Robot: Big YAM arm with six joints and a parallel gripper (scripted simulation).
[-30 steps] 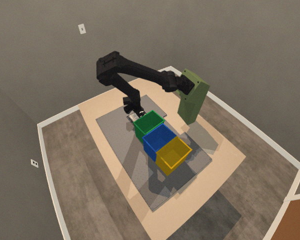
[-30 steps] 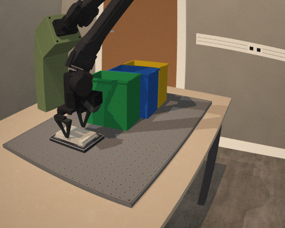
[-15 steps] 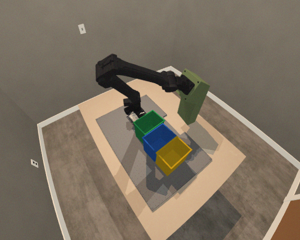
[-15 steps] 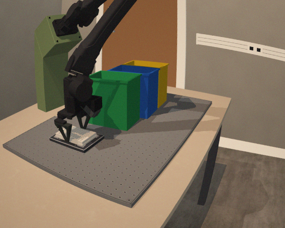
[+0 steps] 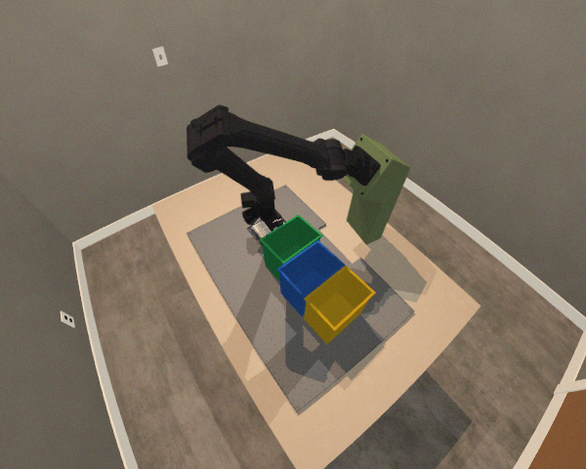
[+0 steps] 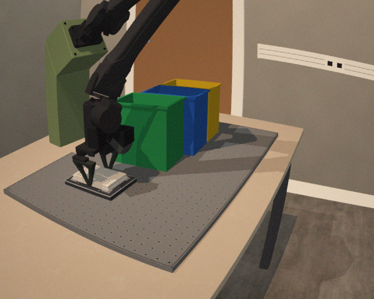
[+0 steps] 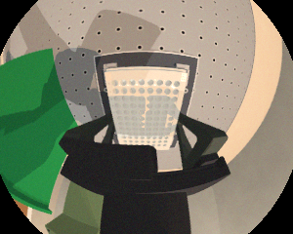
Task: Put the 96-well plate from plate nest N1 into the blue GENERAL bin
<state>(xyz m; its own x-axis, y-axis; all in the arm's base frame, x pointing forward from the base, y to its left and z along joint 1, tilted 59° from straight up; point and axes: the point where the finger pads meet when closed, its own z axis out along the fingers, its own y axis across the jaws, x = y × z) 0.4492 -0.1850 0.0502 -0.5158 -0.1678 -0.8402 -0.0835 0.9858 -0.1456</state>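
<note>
My gripper is now right at the white 96-well plate. Round my hand: black plate nest (10 mm below); blue bin (340 mm to the left, 70 mm above); green bin (210 mm to the left, 70 mm above).
</note>
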